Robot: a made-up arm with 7 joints.
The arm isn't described. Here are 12 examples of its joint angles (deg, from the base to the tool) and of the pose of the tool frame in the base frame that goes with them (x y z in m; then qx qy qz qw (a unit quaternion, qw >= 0)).
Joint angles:
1: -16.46 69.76 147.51 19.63 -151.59 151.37 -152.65
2: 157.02 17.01 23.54 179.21 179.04 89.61 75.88
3: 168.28 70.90 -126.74 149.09 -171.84 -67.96 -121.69
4: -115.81 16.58 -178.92 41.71 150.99 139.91 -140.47
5: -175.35 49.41 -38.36 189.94 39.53 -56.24 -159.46
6: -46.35 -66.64 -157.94 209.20 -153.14 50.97 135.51
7: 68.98 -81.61 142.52 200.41 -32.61 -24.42 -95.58
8: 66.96 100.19 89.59 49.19 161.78 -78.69 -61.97
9: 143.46 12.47 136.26 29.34 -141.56 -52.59 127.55
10: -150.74 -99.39 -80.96 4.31 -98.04 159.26 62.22
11: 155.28 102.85 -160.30 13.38 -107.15 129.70 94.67
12: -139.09 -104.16 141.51 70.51 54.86 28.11 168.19
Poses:
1: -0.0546 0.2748 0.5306 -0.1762 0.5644 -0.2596 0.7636
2: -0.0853 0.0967 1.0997 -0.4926 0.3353 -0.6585 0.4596
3: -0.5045 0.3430 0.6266 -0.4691 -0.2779 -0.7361 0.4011
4: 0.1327 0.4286 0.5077 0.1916 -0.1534 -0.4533 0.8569
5: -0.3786 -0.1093 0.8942 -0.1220 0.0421 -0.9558 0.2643
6: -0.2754 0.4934 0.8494 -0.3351 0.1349 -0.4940 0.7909
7: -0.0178 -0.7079 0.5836 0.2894 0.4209 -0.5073 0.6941
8: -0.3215 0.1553 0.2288 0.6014 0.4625 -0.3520 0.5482
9: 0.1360 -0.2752 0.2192 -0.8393 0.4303 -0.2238 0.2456
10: -0.1982 0.1307 0.2152 0.3611 0.7864 0.4165 0.2788
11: 0.0414 -0.0317 0.6018 -0.1739 -0.6248 0.4187 0.6356
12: 0.3277 -0.2571 -0.2530 -0.1320 -0.9015 0.3622 0.1965
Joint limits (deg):
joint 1: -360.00..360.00
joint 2: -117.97..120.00
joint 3: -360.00..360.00
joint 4: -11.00..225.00
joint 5: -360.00..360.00
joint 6: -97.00..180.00
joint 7: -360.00..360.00
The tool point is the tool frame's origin. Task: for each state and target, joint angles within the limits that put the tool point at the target. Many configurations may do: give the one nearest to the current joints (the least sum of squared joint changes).
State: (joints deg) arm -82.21 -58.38 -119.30 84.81 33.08 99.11 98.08
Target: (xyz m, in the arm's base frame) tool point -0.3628 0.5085 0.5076
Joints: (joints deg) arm -109.89 -38.56 -111.44 103.10 35.23 113.69 98.08
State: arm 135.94 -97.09 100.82 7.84 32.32 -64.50 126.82
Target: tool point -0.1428 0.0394 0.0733
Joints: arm 119.16 -73.95 149.10 -9.82 4.48 -75.53 126.82
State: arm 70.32 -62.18 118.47 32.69 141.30 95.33 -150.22
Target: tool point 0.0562 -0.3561 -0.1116
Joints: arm 104.66 -48.09 167.48 40.09 134.46 102.48 -150.22
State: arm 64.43 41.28 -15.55 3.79 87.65 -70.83 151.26
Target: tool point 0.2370 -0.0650 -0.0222
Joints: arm 52.16 58.58 -18.73 24.69 79.05 -54.69 151.26
